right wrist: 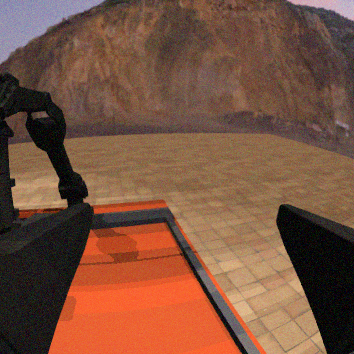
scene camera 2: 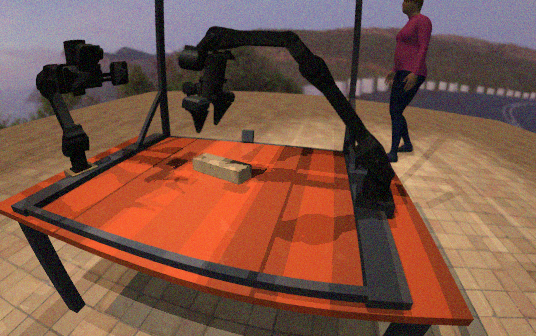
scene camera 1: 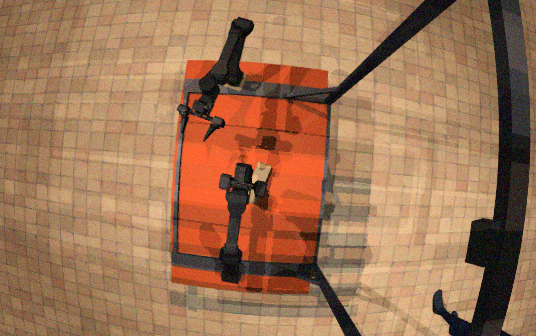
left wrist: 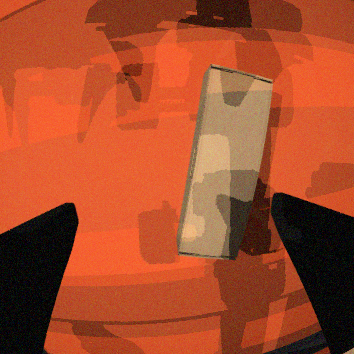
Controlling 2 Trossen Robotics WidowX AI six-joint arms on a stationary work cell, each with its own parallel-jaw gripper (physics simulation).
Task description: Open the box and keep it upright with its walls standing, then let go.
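Places are measured from the left arm's base along level axes (x ahead, y left, z up), in millimetres.
Pixels of known places: left gripper, fingertip midpoint: (scene camera 2: 207, 128) (left wrist: 174, 208); right gripper, fingertip midpoint: (right wrist: 186, 214) (scene camera 2: 109, 73) (scene camera 1: 192, 137); left arm's base at its link origin: (scene camera 2: 375, 194); right arm's base at its link origin: (scene camera 2: 80, 168) (scene camera 1: 235, 79).
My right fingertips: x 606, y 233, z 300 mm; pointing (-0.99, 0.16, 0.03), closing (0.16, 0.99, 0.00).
Ahead of a thing's pixels: the offset from my right fingertips to its middle. "*": to the spot under its first point. Level surfaces: height alone.
A long, narrow beige box {dx -133, dy -270, dz -317 mm} (scene camera 1: 262, 172) (scene camera 2: 220, 169) (left wrist: 227, 150) lies flat on the orange table {dz -338 mm} (scene camera 1: 295, 175) (scene camera 2: 200, 240) (left wrist: 125, 185). Its top looks flat and closed, with thin dark seams along the short ends. My left gripper (scene camera 1: 243, 185) (scene camera 2: 207, 127) (left wrist: 174, 208) is open and empty. It points down above the table, and hides part of the box in scene camera 1. In the left wrist view the box lies nearer the right-hand finger. My right gripper (scene camera 1: 194, 136) (right wrist: 186, 214) is open and empty, raised near the table's upper-left corner in scene camera 1, away from the box.
A dark grey frame {* dx -306, dy +112, dz -318 mm} (scene camera 1: 176, 200) (scene camera 2: 190, 265) (right wrist: 205, 272) runs around the table top, with tall posts (scene camera 2: 161, 65) (scene camera 2: 356, 65) behind. Both arms stand at opposite ends of the table. A person in a pink top (scene camera 2: 416, 45) stands beyond the table. Shadows cross the table.
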